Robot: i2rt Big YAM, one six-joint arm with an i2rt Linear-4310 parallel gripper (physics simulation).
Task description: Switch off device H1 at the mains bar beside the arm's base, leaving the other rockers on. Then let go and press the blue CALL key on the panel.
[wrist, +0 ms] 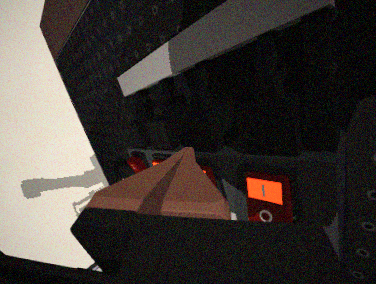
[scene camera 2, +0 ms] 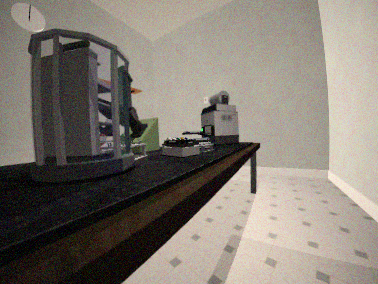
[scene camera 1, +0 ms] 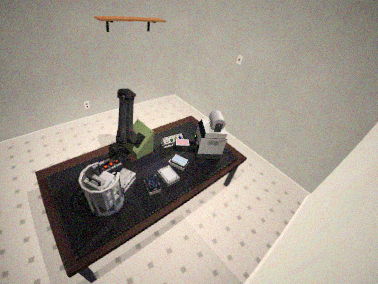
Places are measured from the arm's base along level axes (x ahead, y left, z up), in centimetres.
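Where they show: gripper, fingertip midpoint: (wrist: 189, 154) (scene camera 1: 109, 163); arm's base, origin of the base link: (scene camera 2: 139, 131) (scene camera 1: 138, 140).
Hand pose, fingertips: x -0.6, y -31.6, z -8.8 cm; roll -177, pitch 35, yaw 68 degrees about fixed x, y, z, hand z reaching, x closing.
Note:
Each offset is from my fingertips to the top centre of the thing. "pt": to the spot under its first point.
The mains bar @(dx -1.0, dy -2.1, dz +0.8 cm) (scene camera 1: 111, 165) (wrist: 315, 170) stands near the arm's base, behind the round grey cage. In the wrist view, my gripper (wrist: 189, 154) is shut and empty, its brown tip in front of the bar's third rocker, SH1 @(dx +2.5, dy +0.2, dz +0.7 cm) (wrist: 209, 175). A sliver of orange shows on that rocker; whether the tip touches it I cannot tell. The leftmost rocker, H1 @(dx +1.8, dy -9.8, dz +0.8 cm) (wrist: 135, 163), is dark red and unlit. The second rocker (wrist: 156, 164) shows orange, and the rightmost, SH2 @(dx +2.8, dy +5.2, dz +0.7 cm) (wrist: 265, 192), is lit orange. The labels are hidden. The panel @(dx +13.4, dy +64.4, dz +3.8 cm) (scene camera 1: 167, 143) with coloured keys lies right of the green wedge; its blue key is tiny.
The round grey cage (scene camera 1: 102, 207) (scene camera 2: 82, 171) stands in front of the bar. A green wedge (scene camera 1: 145, 140) (scene camera 2: 151, 134) is beside the arm. A grey-white machine @(dx +46.0, dy +81.1, dz +41.0 cm) (scene camera 1: 212, 145) (scene camera 2: 220, 125) stands at the right end. A pale bar @(pt dx -7.7, dy -4.7, dz -3.0 cm) (wrist: 150, 67) crosses above the rockers in the wrist view.

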